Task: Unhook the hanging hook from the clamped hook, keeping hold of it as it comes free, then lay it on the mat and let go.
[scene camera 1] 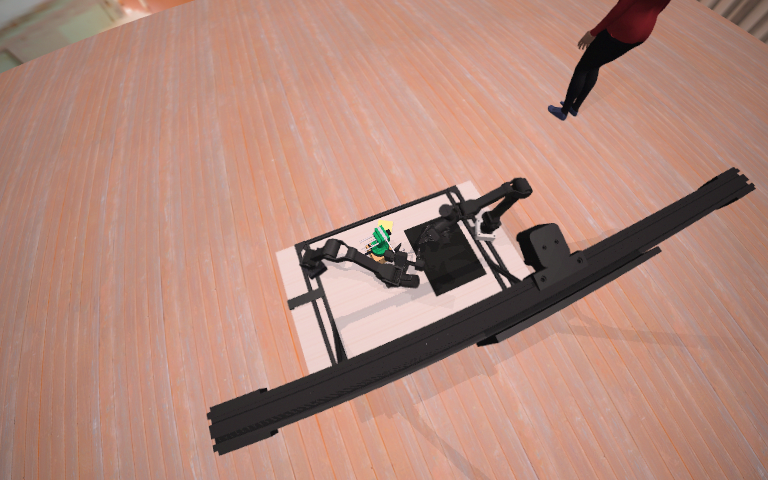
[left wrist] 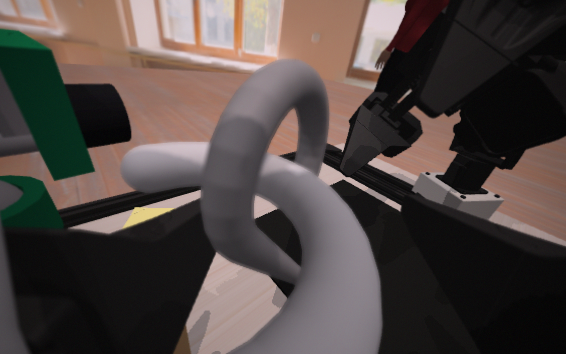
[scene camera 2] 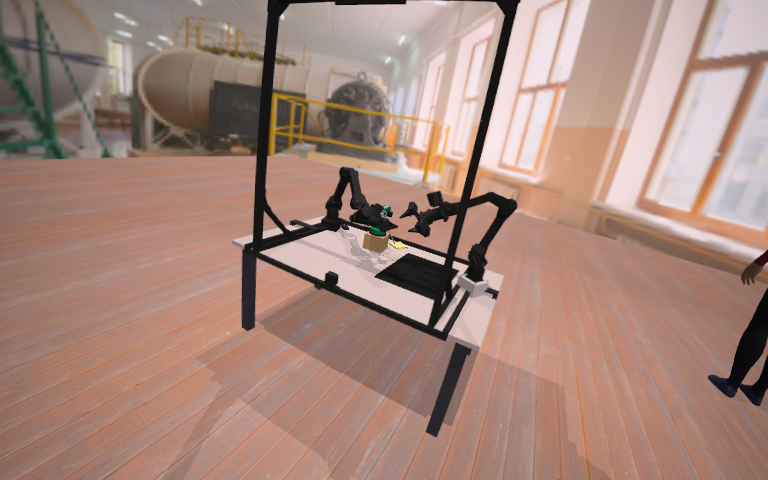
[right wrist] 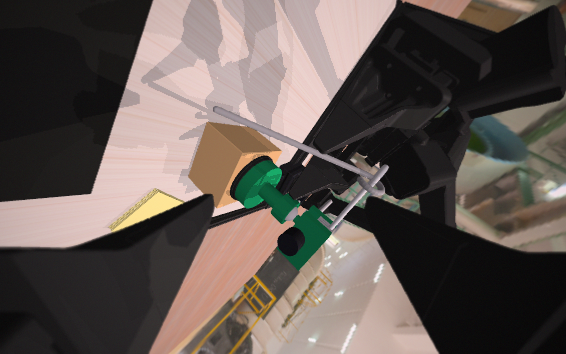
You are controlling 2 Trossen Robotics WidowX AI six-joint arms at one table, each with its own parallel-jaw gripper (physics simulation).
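Frame: origin at the left arm's base, x ahead, y left, z up, level; millimetres.
Seen in the pictures: left gripper, between the fingertips: (scene camera 1: 410, 245) (scene camera 2: 394, 224) (right wrist: 300, 178); right gripper, between the fingertips: (scene camera 1: 419, 240) (left wrist: 370, 152) (scene camera 2: 403, 224) (right wrist: 290, 202); left arm's base, origin of its link: (scene camera 1: 312, 264) (scene camera 2: 331, 218); right arm's base, origin of its link: (scene camera 1: 486, 228) (left wrist: 460, 184) (scene camera 2: 474, 278).
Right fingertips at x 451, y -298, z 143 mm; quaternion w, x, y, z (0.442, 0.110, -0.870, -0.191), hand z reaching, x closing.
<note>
Pixels of each thing's middle, then the offset from my right fingertips to it. "pt": a spot on its surface instead. Level surfaces: height alone.
- green clamp, middle of its body: (right wrist: 288, 205) (scene camera 1: 376, 242) (scene camera 2: 377, 219) dx -150, dy +135, dz -39 mm
- tan block, middle of its body: (right wrist: 236, 163) (scene camera 1: 380, 251) (scene camera 2: 376, 240) dx -137, dy +132, dz -160 mm
- clamped hook, a spot on its surface: (right wrist: 352, 205) pt dx -130, dy +48, dz +34 mm
- grey hanging hook, middle of its body: (left wrist: 315, 251) (right wrist: 304, 154) dx -66, dy +2, dz -30 mm
- black mat, height of its surface: dz -198 mm
- yellow note, middle of its body: (left wrist: 156, 228) (right wrist: 153, 214) (scene camera 1: 384, 227) (scene camera 2: 398, 245) dx -17, dy +238, dz -197 mm
A green clamp (scene camera 1: 378, 240) (scene camera 2: 376, 231) (right wrist: 260, 182) stands on a tan block (scene camera 2: 374, 243) (right wrist: 222, 161) and holds the clamped hook (right wrist: 352, 205). The grey hanging hook (right wrist: 288, 140) is linked into the clamped hook's loop, with its long shank pointing out over the table. In the left wrist view the two linked hooks (left wrist: 264, 147) fill the picture. My left gripper (scene camera 1: 409, 265) (scene camera 2: 383, 220) (left wrist: 315, 199) is open, with its fingers on either side of the linked hooks. My right gripper (scene camera 1: 430, 236) (scene camera 2: 412, 222) (right wrist: 290, 202) is open and empty, facing the clamp. The black mat (scene camera 1: 449, 267) (scene camera 2: 415, 276) (left wrist: 383, 232) lies beside them.
A yellow note (scene camera 1: 387, 224) (scene camera 2: 398, 245) (left wrist: 144, 214) (right wrist: 144, 207) lies on the table behind the block. A black frame (scene camera 2: 263, 143) surrounds the table. A person (scene camera 1: 587, 71) stands on the floor far off.
</note>
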